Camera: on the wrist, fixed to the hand. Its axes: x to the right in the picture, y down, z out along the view.
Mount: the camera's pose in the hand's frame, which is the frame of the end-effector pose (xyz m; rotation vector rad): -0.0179 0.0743 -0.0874 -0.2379 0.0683 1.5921
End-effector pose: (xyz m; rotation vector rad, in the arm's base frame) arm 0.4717 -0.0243 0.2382 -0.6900 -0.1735 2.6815
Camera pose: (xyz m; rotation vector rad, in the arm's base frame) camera 0.5053 -0.0974 0.1545 0.6130 -0.0845 -1.8139
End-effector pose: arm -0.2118 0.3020 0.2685 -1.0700 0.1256 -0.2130
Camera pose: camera -0.2388 0.2658 0.1615 -0.9187 1.0185 1.2219
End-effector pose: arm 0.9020 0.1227 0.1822 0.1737 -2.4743 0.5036
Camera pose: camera 0.9458 0.2255 0.2137 -1.9326 -2.0695 0.7306
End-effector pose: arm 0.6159 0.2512 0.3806 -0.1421 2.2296 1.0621
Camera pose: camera 0.5583 0.2340 0.4799 -1.5485 -1.7661 -1.7906
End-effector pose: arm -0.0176 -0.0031 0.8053 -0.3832 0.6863 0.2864
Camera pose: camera -0.1076 0.0230 0.7368 0.0170 0.9091 1.8768
